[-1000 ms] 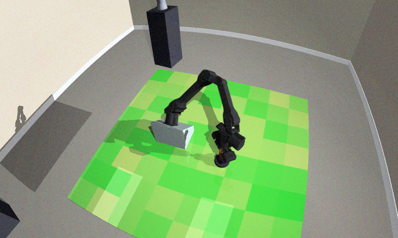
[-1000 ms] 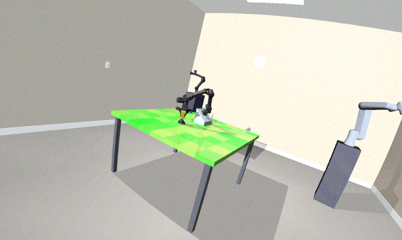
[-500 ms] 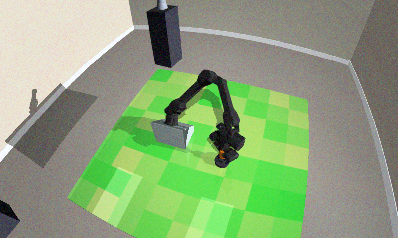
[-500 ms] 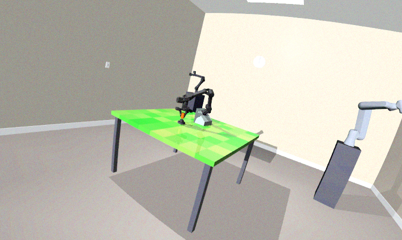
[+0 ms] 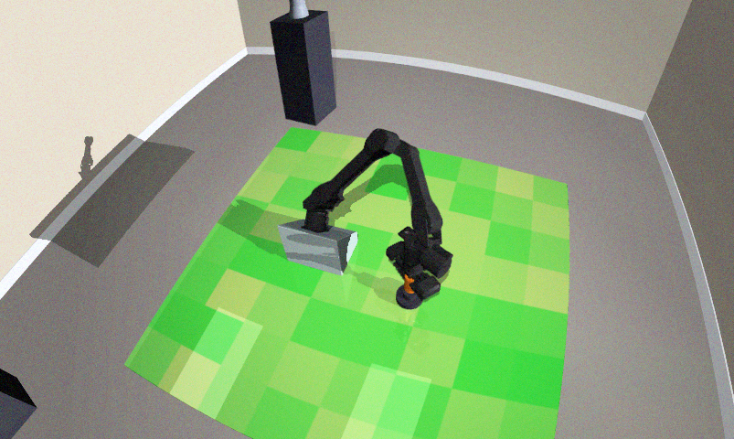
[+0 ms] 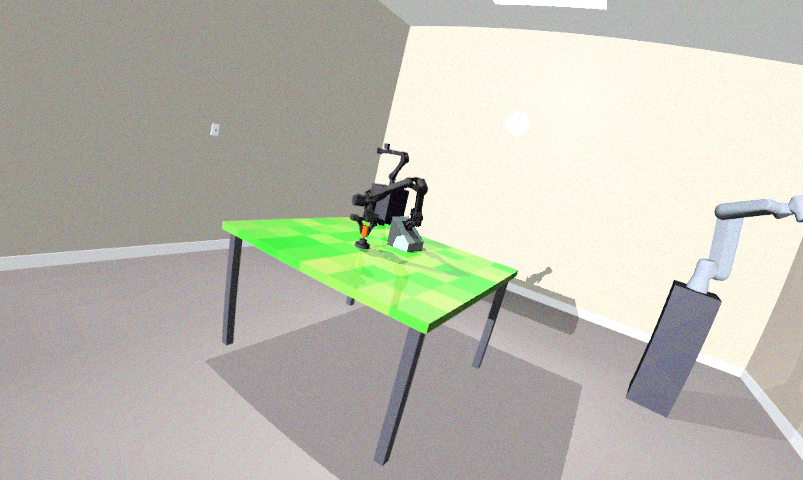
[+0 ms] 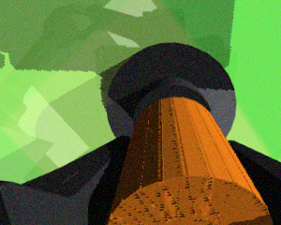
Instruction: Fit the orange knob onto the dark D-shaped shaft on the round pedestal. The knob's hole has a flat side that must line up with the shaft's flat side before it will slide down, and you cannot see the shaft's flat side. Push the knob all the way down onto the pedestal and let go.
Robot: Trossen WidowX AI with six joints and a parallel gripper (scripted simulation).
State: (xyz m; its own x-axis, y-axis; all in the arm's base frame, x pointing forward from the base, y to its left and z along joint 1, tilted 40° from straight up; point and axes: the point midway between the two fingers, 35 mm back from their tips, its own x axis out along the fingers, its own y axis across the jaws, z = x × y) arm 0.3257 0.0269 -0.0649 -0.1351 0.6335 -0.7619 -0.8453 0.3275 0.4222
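Right now my gripper tip is 2 cm below the orange knob. The rest, counted from my gripper tip: round pedestal 4 cm below.
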